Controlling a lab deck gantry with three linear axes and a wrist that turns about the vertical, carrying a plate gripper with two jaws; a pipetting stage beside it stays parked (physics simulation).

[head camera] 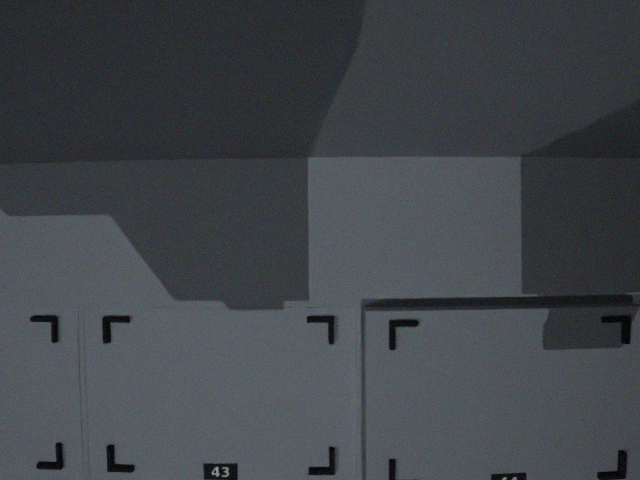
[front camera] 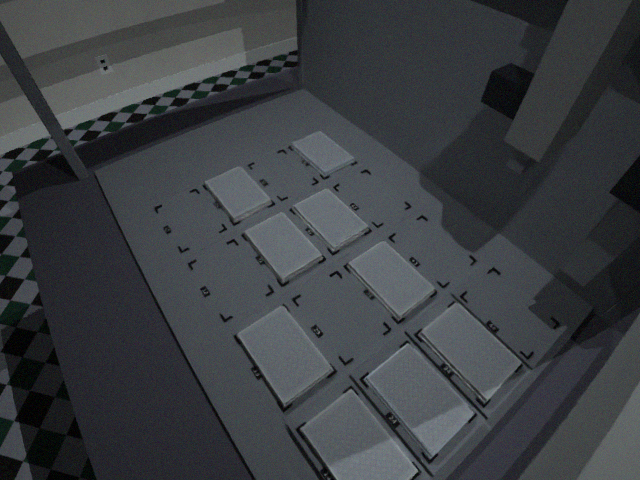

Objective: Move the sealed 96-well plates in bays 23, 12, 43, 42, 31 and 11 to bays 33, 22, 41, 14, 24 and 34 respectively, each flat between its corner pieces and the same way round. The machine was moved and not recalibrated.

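Places are measured from the robot's base along level axes (x ahead, y left, z up), in metres.
Where they show: gripper, fingertip midpoint: (front camera: 590, 254); robot's base at its link origin: (front camera: 158, 209).
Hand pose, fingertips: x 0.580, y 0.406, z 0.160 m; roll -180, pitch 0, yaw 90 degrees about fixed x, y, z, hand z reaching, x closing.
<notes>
Each offset is from my fingertips to the top centre of the thing. "pt": to the spot under its first point.
In the front view, sealed pale plates lie flat between corner pieces in bay 33 (plate @[dx -0.191, dy -0.151, dz -0.145 m] (front camera: 391, 279)), bay 22 (plate @[dx -0.355, dy -0.258, dz -0.145 m] (front camera: 282, 248)), bay 41 (plate @[dx -0.519, dy -0.044, dz -0.145 m] (front camera: 323, 151)), bay 14 (plate @[dx -0.027, dy -0.365, dz -0.131 m] (front camera: 356, 436)), bay 24 (plate @[dx -0.026, dy -0.258, dz -0.131 m] (front camera: 418, 395)) and bay 34 (plate @[dx -0.026, dy -0.151, dz -0.131 m] (front camera: 469, 348)). They point the same way. Bay 23 @[pt dx -0.186, dy -0.256, dz -0.160 m] (front camera: 343, 316), bay 12 @[pt dx -0.350, dy -0.364, dz -0.160 m] (front camera: 231, 279), bay 42 @[pt dx -0.352, dy -0.038, dz -0.160 m] (front camera: 374, 196), bay 31 @[pt dx -0.513, dy -0.146, dz -0.160 m] (front camera: 285, 174) and bay 11 @[pt dx -0.517, dy -0.366, dz -0.160 m] (front camera: 189, 219) hold no plate. Bay 43 @[pt dx -0.190, dy -0.038, dz -0.160 m] (front camera: 434, 248) (head camera: 219, 387) is bare in both views. The gripper's jaws do not show in either view.
Other plates lie in bay 13 (plate @[dx -0.191, dy -0.365, dz -0.145 m] (front camera: 284, 353)), bay 32 (plate @[dx -0.355, dy -0.151, dz -0.145 m] (front camera: 330, 218)) and bay 21 (plate @[dx -0.519, dy -0.258, dz -0.145 m] (front camera: 237, 192)). Bay 44 @[pt dx -0.030, dy -0.039, dz -0.145 m] (front camera: 509, 307) (head camera: 506, 403) holds none. A pale column (front camera: 568, 77) and a dark block (front camera: 506, 90) stand at the upper right. Shadows cross the back.
</notes>
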